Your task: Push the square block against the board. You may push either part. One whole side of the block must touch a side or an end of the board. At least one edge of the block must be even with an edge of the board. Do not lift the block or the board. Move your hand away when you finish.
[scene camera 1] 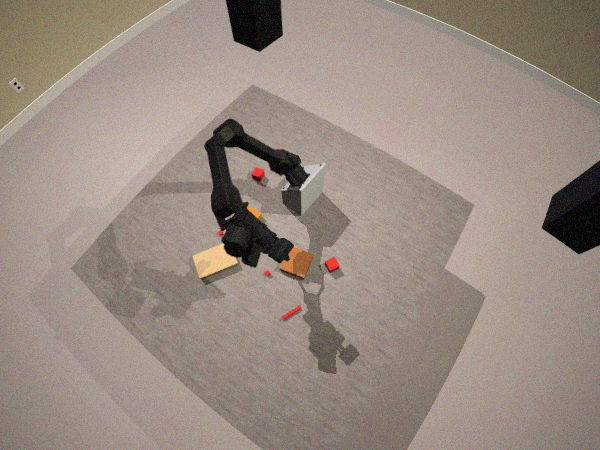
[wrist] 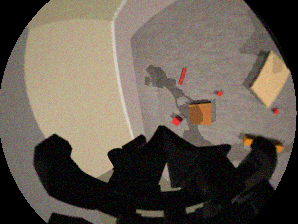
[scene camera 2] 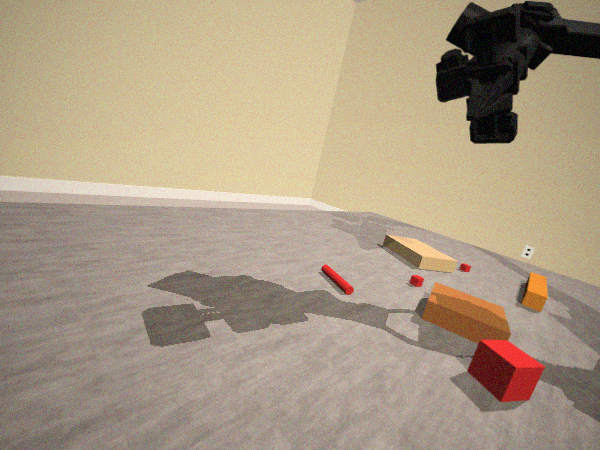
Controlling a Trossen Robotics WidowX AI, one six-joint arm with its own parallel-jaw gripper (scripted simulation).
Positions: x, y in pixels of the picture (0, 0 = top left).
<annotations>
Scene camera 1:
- my gripper: 288, 260
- tan flat slab: 212, 261
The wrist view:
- my gripper: 161, 128
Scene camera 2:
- my gripper: 470, 118
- tan flat slab: 422, 256
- square block: 473, 318
</annotations>
